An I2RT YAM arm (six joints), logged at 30 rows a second.
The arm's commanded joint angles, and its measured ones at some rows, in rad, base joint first. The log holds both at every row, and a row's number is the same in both.
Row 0, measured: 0.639 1.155 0.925 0.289 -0.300 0.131
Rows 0 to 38, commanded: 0.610 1.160 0.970 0.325 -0.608 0.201; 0.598 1.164 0.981 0.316 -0.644 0.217; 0.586 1.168 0.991 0.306 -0.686 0.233; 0.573 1.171 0.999 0.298 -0.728 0.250; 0.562 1.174 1.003 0.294 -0.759 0.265; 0.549 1.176 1.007 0.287 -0.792 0.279; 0.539 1.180 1.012 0.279 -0.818 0.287; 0.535 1.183 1.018 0.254 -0.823 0.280; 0.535 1.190 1.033 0.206 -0.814 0.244; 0.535 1.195 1.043 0.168 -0.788 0.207; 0.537 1.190 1.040 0.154 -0.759 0.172; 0.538 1.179 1.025 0.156 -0.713 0.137; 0.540 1.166 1.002 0.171 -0.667 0.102; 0.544 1.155 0.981 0.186 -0.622 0.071; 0.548 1.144 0.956 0.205 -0.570 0.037; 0.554 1.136 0.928 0.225 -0.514 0.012; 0.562 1.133 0.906 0.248 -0.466 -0.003; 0.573 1.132 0.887 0.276 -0.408 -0.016; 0.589 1.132 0.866 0.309 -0.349 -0.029; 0.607 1.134 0.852 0.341 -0.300 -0.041; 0.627 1.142 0.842 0.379 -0.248 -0.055; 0.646 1.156 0.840 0.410 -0.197 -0.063; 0.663 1.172 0.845 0.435 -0.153 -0.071; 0.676 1.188 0.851 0.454 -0.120 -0.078; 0.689 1.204 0.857 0.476 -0.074 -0.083; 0.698 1.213 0.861 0.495 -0.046 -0.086; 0.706 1.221 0.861 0.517 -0.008 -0.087; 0.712 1.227 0.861 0.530 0.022 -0.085; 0.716 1.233 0.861 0.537 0.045 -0.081; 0.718 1.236 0.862 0.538 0.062 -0.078; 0.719 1.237 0.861 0.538 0.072 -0.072; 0.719 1.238 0.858 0.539 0.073 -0.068; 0.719 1.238 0.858 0.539 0.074 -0.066; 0.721 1.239 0.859 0.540 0.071 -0.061; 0.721 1.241 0.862 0.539 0.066 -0.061; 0.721 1.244 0.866 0.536 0.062 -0.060; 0.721 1.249 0.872 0.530 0.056 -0.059; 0.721 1.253 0.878 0.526 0.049 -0.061; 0.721 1.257 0.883 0.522 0.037 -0.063
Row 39, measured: 0.719 1.249 0.868 0.486 0.035 -0.065
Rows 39 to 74, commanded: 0.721 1.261 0.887 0.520 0.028 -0.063; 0.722 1.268 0.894 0.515 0.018 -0.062; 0.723 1.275 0.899 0.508 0.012 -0.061; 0.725 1.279 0.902 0.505 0.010 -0.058; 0.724 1.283 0.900 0.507 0.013 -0.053; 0.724 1.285 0.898 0.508 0.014 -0.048; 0.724 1.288 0.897 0.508 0.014 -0.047; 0.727 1.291 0.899 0.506 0.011 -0.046; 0.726 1.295 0.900 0.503 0.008 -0.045; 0.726 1.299 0.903 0.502 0.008 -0.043; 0.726 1.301 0.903 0.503 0.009 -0.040; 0.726 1.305 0.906 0.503 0.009 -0.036; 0.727 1.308 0.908 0.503 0.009 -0.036; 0.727 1.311 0.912 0.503 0.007 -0.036; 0.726 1.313 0.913 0.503 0.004 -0.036; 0.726 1.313 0.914 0.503 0.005 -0.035; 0.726 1.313 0.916 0.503 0.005 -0.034; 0.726 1.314 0.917 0.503 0.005 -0.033; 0.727 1.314 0.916 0.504 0.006 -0.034; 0.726 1.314 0.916 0.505 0.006 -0.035; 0.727 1.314 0.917 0.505 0.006 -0.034; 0.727 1.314 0.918 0.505 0.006 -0.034; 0.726 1.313 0.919 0.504 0.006 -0.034; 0.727 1.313 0.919 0.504 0.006 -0.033; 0.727 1.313 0.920 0.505 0.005 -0.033; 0.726 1.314 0.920 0.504 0.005 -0.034; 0.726 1.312 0.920 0.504 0.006 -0.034; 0.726 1.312 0.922 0.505 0.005 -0.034; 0.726 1.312 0.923 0.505 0.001 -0.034; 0.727 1.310 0.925 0.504 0.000 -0.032; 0.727 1.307 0.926 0.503 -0.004 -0.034; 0.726 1.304 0.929 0.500 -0.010 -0.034; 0.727 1.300 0.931 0.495 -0.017 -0.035; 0.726 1.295 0.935 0.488 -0.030 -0.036; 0.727 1.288 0.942 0.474 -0.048 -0.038; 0.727 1.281 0.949 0.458 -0.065 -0.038
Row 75, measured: 0.725 1.300 0.925 0.419 -0.006 -0.042
